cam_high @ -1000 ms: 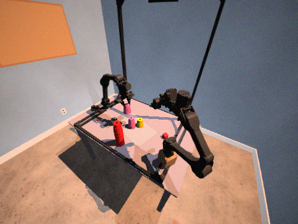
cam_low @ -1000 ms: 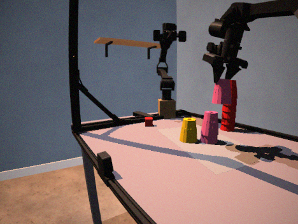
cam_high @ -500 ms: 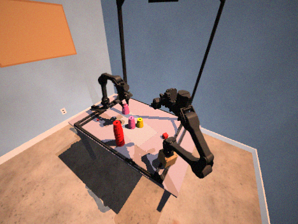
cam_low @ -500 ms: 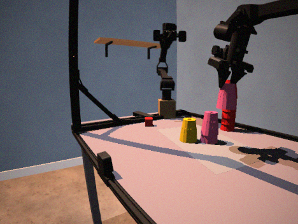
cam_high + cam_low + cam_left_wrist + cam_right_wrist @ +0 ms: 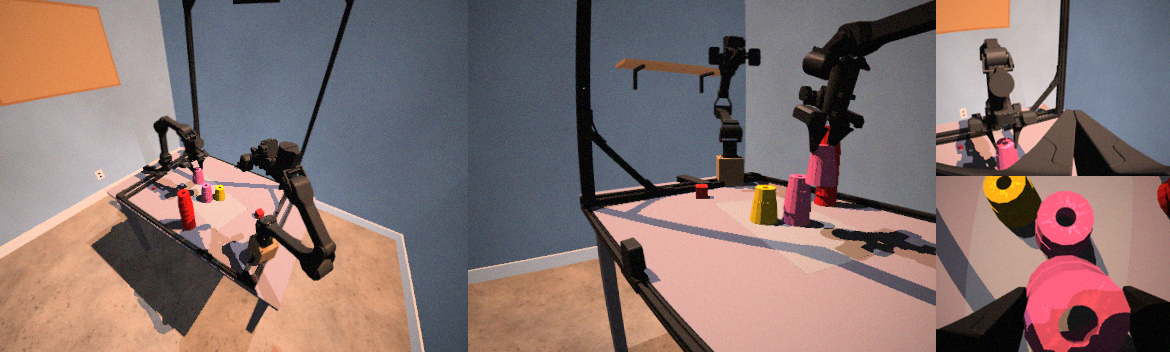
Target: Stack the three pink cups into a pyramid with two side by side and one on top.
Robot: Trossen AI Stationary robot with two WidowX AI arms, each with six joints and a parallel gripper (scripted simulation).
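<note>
The pale mat is 20 mm behind my right hand, 70 mm to the left of it and 220 mm below it. Also, from my right hand: red block: 150 mm behind, 390 mm to the left, 200 mm below; yellow cup: 80 mm behind, 120 mm to the left, 160 mm below.
</note>
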